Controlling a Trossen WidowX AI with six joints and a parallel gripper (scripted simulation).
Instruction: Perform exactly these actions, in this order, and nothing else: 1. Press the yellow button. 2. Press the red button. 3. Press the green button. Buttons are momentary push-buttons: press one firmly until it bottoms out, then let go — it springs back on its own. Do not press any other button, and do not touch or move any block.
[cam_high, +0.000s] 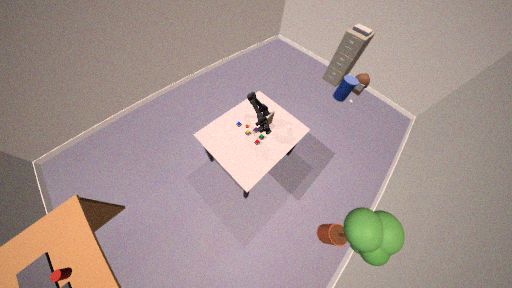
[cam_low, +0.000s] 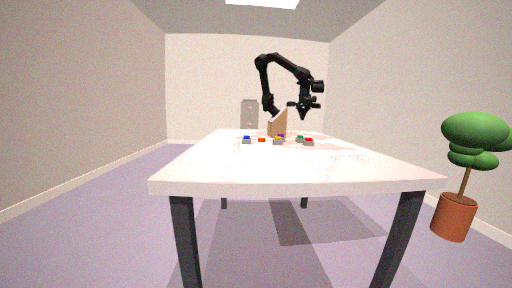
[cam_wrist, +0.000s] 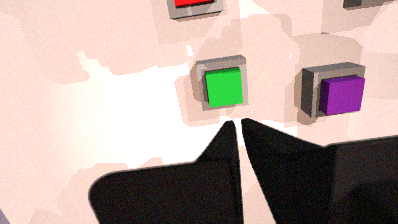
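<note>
Now: gripper tip 90 mm above the green button. Also, from my gripper tip: yellow button (150 mm to the right, 90 mm below, 70 mm ahead); purple button (110 mm to the right, 90 mm below, 30 mm behind); red button (90 mm below, 90 mm ahead, 10 mm to the left).
</note>
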